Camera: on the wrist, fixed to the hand. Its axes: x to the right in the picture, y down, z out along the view.
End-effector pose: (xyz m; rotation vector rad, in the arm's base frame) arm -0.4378 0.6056 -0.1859 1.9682 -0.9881 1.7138
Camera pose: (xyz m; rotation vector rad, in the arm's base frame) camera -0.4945 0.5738 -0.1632 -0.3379 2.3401 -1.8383
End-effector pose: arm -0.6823 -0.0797 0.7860 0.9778 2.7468 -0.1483
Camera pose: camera -0.6720 -0.0134 0.8014 -2.6089 -1.4838 -0.8649
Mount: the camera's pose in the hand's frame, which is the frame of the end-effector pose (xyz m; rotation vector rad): 0.0291 0.0575 -0.0243 -0.4160 0.4342 1.4508
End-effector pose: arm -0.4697 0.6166 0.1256 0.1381 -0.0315 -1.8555
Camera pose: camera -0.4203 0.5735 0.1045 0.1574 0.4422 -0.3370
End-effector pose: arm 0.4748 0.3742 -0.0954 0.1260 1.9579 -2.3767
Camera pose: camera 0.4521 0.3872 -0.1591 1.4837 1.4431 -1.0050
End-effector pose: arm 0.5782 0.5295 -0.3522 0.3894 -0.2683 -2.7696
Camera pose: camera 0.5760 0.4627 -0.3689 0.4173 0.1256 -1.2258
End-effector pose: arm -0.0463 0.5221 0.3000 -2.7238 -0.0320 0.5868
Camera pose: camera -0.0129 0.4628 0.2894 2.1418 -1.7330 -0.2019
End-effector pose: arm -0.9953 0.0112 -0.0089 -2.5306 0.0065 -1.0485
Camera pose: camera -0.9825 -0.0549 0.0055 -1.6704 1.9458 -0.8625
